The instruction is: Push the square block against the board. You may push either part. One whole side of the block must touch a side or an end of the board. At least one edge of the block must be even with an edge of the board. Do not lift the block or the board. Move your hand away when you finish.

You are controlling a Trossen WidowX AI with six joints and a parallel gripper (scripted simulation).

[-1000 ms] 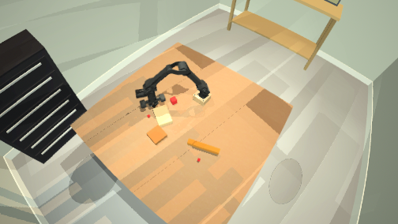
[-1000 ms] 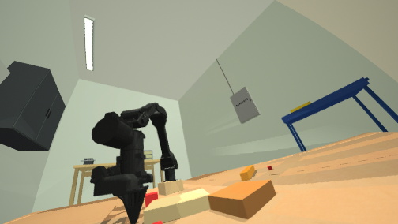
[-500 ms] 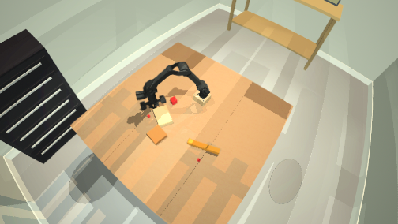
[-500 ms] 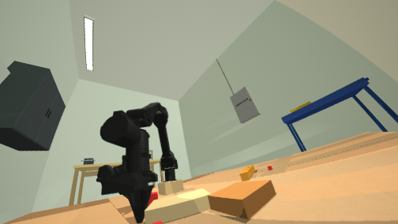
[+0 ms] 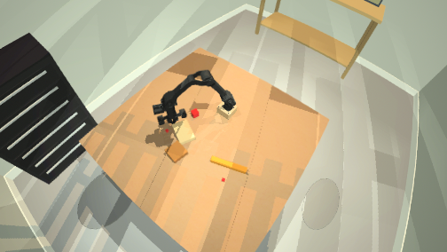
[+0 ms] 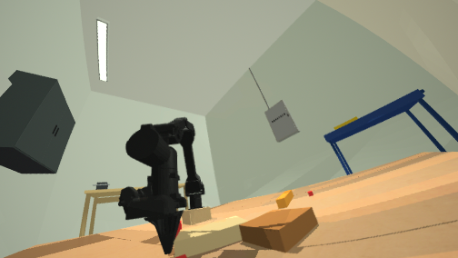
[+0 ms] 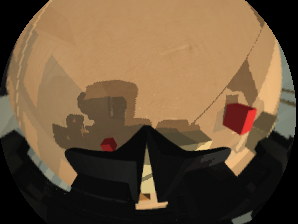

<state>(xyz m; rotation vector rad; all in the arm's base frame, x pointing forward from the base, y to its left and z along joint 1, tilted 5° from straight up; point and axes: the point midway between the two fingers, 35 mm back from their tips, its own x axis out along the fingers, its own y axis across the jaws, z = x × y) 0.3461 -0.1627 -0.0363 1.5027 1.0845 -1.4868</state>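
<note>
Now: gripper tip 10 mm past the cream flat piece, 100 mm to the right of it and 10 mm below it. Round my gripper tip: small red cube (160 mm behind, 40 mm to the left, 10 mm above); then long thin orange board (60 mm behind, 460 mm to the left, 10 mm above); then orange square block (110 mm ahead, 180 mm to the left, 10 mm above).
</note>
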